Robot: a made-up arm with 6 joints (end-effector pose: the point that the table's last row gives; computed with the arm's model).
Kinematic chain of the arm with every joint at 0, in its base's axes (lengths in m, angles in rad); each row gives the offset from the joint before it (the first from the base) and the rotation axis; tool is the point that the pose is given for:
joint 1: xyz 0 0 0.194 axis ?
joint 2: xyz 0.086 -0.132 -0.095 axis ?
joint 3: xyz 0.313 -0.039 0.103 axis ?
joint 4: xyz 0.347 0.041 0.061 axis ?
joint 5: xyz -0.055 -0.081 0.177 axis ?
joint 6: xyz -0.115 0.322 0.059 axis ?
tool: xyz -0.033 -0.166 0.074
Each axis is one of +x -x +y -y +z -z.
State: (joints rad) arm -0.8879 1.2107 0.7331 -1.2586 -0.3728 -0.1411
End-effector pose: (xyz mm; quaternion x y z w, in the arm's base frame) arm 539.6 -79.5 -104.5 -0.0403 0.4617 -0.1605 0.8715
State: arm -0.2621 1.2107 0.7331 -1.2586 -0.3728 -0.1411
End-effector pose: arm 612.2 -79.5 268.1 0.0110 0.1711 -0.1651 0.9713
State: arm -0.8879 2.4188 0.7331 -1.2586 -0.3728 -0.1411
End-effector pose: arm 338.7 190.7 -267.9 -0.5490 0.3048 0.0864 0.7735
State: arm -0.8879 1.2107 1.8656 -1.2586 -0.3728 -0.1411
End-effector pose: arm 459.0 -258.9 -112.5 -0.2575 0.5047 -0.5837 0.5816
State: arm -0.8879 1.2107 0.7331 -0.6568 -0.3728 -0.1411
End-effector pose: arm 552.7 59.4 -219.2 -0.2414 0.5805 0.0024 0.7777
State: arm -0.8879 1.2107 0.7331 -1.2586 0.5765 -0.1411
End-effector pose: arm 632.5 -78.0 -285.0 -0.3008 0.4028 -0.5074 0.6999
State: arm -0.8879 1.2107 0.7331 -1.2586 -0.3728 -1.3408
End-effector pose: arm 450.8 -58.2 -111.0 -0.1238 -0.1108 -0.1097 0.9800
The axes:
joint 1: -y
joint 2: -x
joint 3: +y
joint 4: -x
joint 5: -z
joint 6: +y

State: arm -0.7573 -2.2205 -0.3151 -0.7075 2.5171 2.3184
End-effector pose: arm 202.1 -225.6 -701.2 -0.3853 0.0405 -0.1940 0.9013
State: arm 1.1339 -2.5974 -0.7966 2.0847 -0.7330 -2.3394
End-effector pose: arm 330.1 -375.6 513.1 0.2933 -0.9472 -0.1294 0.0122
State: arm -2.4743 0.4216 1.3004 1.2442 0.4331 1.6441
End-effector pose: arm -671.1 43.0 148.7 0.5865 -0.3128 -0.3910 0.6366
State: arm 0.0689 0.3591 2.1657 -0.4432 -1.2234 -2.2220
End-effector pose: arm 462.8 -359.9 162.7 0.2174 -0.2597 -0.4316 0.8361
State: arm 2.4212 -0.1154 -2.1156 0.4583 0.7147 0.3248
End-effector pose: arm -87.1 89.5 82.7 -0.4343 0.7232 -0.1311 0.5207
